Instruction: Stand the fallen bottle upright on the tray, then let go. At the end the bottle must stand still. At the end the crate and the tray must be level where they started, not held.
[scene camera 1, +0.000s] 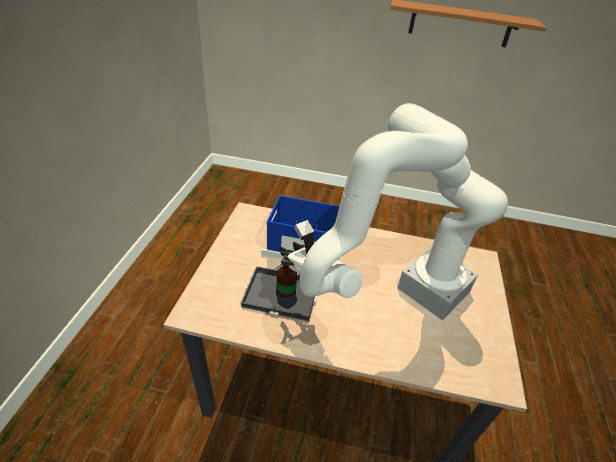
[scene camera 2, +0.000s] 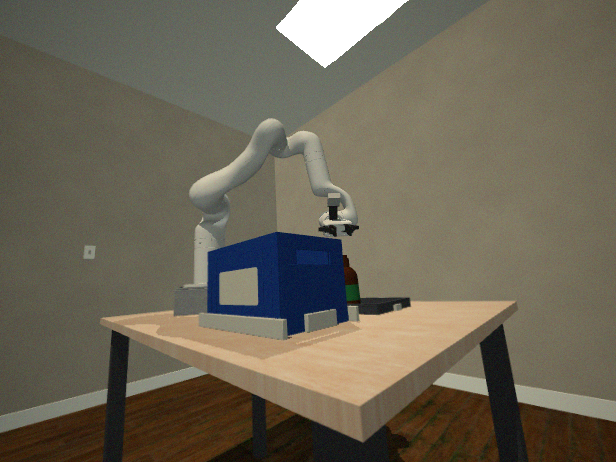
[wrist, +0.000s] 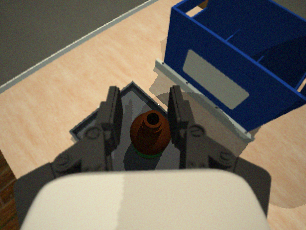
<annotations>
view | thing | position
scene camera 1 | gripper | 287, 248
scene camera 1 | dark tray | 260, 295
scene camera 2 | gripper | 343, 231
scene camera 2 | dark tray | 372, 306
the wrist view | gripper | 145, 98
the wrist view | brown bottle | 150, 134
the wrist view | dark tray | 135, 101
</annotations>
